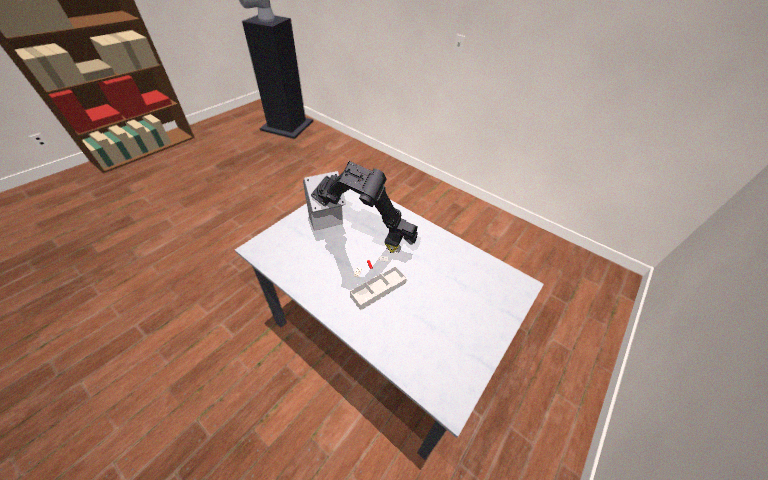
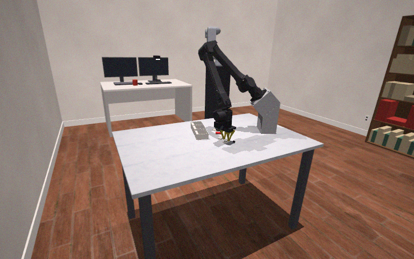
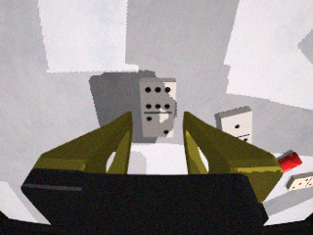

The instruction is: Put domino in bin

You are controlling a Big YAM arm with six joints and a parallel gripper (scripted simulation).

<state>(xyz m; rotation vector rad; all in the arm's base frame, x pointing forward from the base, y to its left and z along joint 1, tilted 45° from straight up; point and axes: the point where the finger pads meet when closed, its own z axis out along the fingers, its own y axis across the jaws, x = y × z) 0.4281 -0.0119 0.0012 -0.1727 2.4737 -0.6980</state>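
Right now my hand is 2 cm above the white domino. Round my hand: long bin (2 cm ahead, 24 cm to the right); then tiny black piece (3 cm behind, 4 cm to the left, 2 cm below); then small red piece (7 cm behind, 13 cm to the right, 1 cm below).
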